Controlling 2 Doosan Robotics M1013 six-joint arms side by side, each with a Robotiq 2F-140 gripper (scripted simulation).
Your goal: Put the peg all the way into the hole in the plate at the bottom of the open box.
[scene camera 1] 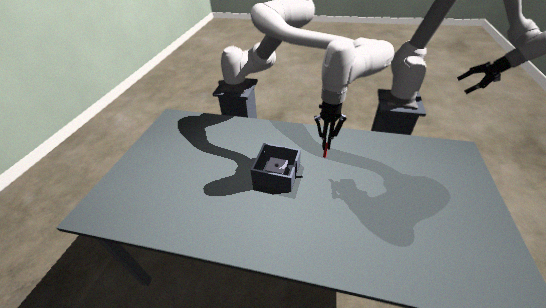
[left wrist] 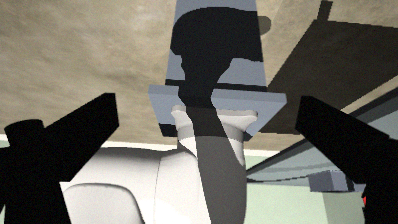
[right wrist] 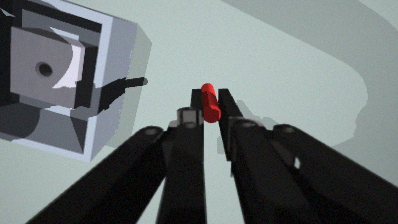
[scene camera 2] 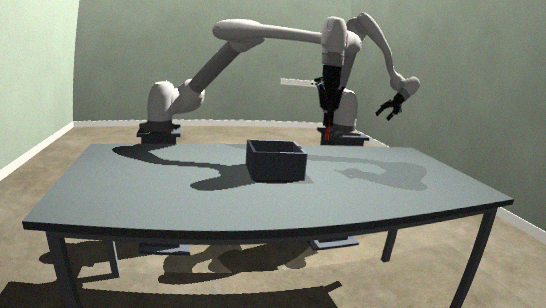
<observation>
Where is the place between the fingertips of my right gripper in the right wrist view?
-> At 209, 104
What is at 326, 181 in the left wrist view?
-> A dark box.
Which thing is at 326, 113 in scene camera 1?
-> My right gripper.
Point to a dark box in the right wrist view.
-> At 81, 133
</observation>
